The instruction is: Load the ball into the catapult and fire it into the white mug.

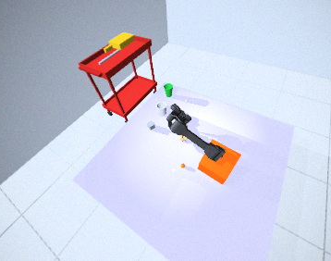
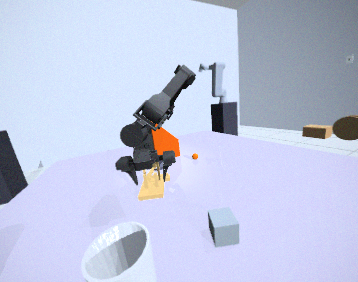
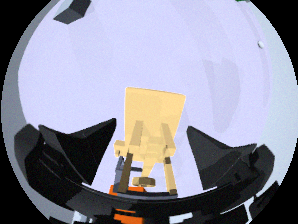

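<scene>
Right now my gripper tip is 280 mm to the right of the orange ball, 170 mm past it and 20 mm above it. The rest, counted from my gripper tip: wooden catapult: 60 mm behind, 40 mm to the left, 10 mm above; grey cube: 250 mm ahead, 90 mm to the left, 10 mm below; white mug: 260 mm ahead, 100 mm to the right, 10 mm below.
</scene>
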